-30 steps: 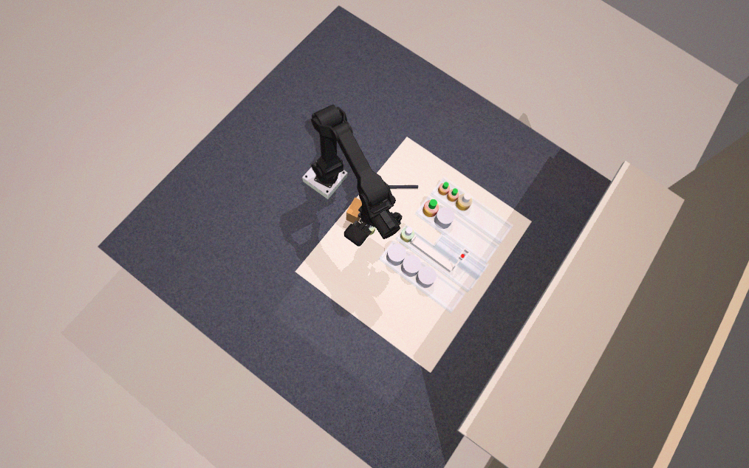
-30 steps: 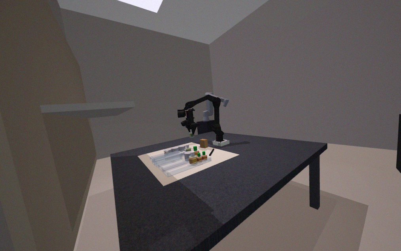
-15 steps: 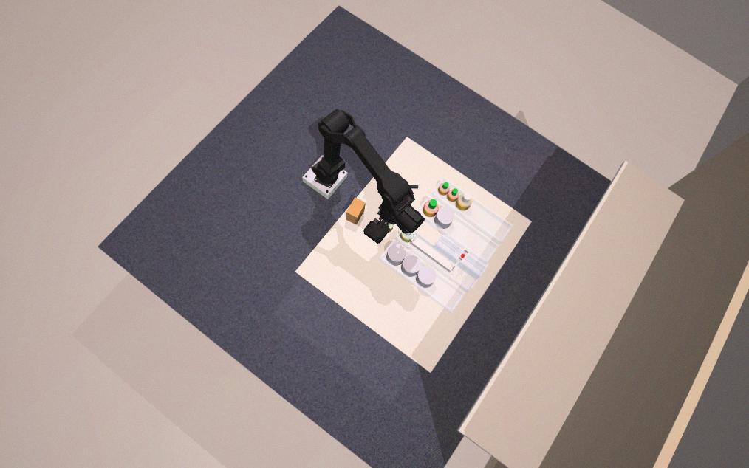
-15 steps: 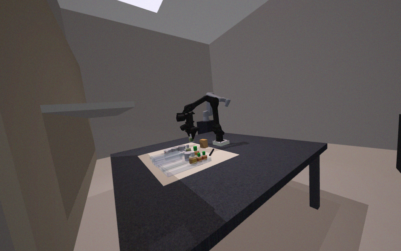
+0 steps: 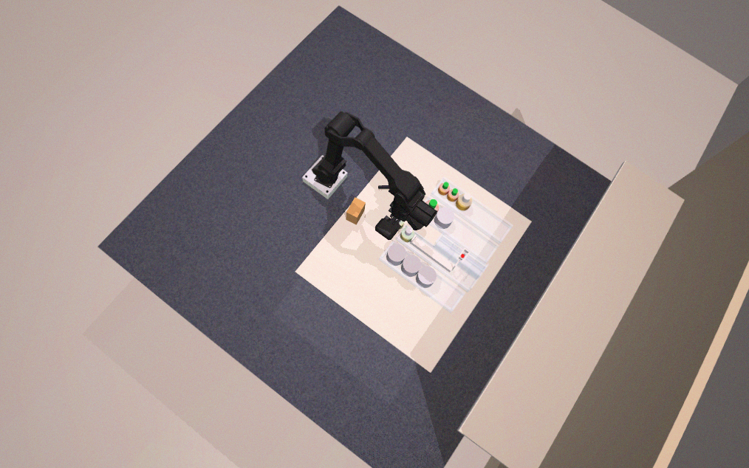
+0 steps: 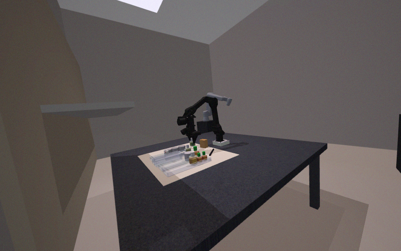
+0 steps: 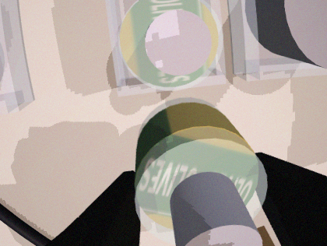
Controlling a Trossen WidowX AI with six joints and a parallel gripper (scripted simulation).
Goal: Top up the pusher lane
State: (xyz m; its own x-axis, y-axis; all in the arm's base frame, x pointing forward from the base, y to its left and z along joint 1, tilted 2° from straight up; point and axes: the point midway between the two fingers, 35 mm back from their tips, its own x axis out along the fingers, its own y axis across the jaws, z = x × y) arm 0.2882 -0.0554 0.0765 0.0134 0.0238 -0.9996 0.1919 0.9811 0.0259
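The orange box lies 140 mm behind my gripper tip, 40 mm below it and 20 mm to the right of it. From my gripper tip the other things lie so: black rod 150 mm to the left, 70 mm below, 60 mm behind; sprung lane 200 mm ahead, 60 mm below, 10 mm to the right; red mark 240 mm ahead, 10 mm to the right.
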